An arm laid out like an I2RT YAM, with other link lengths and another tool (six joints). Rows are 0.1 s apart.
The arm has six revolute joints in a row. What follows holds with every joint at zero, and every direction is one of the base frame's.
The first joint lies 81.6 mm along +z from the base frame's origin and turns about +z.
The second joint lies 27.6 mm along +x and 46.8 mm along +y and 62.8 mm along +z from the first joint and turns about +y.
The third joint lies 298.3 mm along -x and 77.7 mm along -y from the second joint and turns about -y.
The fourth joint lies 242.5 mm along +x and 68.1 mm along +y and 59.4 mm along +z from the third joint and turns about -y.
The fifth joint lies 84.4 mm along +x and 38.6 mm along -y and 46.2 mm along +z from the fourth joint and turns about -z.
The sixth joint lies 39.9 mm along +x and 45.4 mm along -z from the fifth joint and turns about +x.
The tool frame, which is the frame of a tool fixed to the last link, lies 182 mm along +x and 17 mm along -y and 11 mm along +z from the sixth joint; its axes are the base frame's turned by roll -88.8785, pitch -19.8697 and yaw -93.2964 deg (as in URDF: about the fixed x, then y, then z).
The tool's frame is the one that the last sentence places.
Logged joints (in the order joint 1, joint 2, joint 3, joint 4, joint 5, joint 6), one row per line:
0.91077, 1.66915, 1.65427, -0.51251, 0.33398, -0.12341
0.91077, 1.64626, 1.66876, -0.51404, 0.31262, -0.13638
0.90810, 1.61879, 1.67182, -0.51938, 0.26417, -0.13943
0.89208, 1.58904, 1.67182, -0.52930, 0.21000, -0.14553
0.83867, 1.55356, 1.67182, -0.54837, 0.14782, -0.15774
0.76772, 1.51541, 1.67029, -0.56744, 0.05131, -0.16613
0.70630, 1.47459, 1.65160, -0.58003, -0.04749, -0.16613
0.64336, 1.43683, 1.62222, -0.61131, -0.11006, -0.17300
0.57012, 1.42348, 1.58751, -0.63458, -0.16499, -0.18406
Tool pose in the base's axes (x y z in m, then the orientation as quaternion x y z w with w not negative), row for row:
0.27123, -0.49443, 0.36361, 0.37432, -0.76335, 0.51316, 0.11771
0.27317, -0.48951, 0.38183, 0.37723, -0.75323, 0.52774, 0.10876
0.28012, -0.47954, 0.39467, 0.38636, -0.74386, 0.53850, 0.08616
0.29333, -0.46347, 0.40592, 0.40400, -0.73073, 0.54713, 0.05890
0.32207, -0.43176, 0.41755, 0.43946, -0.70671, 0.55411, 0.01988
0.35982, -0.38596, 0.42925, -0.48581, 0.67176, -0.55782, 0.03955
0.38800, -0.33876, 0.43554, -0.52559, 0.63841, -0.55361, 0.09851
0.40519, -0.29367, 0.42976, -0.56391, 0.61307, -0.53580, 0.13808
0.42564, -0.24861, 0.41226, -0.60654, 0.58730, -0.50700, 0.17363
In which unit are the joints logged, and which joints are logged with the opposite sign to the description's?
The joints are logged in radians. Opposite sign: joint 1.
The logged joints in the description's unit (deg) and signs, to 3 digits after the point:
-52.183, 95.635, 94.783, -29.365, 19.136, -7.071
-52.183, 94.324, 95.613, -29.452, 17.912, -7.814
-52.030, 92.750, 95.788, -29.758, 15.136, -7.989
-51.112, 91.045, 95.788, -30.327, 12.032, -8.338
-48.052, 89.012, 95.788, -31.419, 8.469, -9.038
-43.987, 86.827, 95.701, -32.512, 2.940, -9.519
-40.468, 84.488, 94.630, -33.233, -2.721, -9.519
-36.862, 82.324, 92.946, -35.025, -6.306, -9.912
-32.665, 81.559, 90.958, -36.359, -9.453, -10.546

